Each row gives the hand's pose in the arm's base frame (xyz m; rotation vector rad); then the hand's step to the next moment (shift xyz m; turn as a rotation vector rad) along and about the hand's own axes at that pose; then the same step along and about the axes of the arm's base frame.
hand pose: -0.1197 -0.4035 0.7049 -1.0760 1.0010 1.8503
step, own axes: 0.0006 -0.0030 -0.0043 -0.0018 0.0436 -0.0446
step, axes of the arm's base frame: 0.0038 -0.0025 -0.0027 -0.0238 -0.0576 -0.0026
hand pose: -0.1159 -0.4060 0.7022 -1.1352 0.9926 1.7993
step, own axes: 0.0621 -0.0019 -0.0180 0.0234 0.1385 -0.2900
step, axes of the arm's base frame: -0.0112 -0.0030 -0.0636 -0.0356 -0.3102 -0.0797
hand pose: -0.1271 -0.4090 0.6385 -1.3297 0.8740 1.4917
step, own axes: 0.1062 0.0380 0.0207 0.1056 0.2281 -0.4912
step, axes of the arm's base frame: -0.0415 0.0258 -0.1038 -0.0534 -0.5117 -0.1995
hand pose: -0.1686 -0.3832 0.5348 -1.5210 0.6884 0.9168
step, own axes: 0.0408 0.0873 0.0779 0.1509 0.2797 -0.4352
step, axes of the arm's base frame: -0.0651 0.0662 -0.0820 -0.0826 -0.4612 -0.2662
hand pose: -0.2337 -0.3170 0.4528 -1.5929 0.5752 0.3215
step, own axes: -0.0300 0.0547 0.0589 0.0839 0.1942 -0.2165
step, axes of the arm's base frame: -0.0467 0.0618 -0.0368 -0.0634 -0.2323 -0.1834
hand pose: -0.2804 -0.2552 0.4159 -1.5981 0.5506 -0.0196
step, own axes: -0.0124 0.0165 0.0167 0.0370 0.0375 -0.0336
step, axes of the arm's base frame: -0.0108 0.0200 -0.0137 0.0088 -0.0446 -0.0429
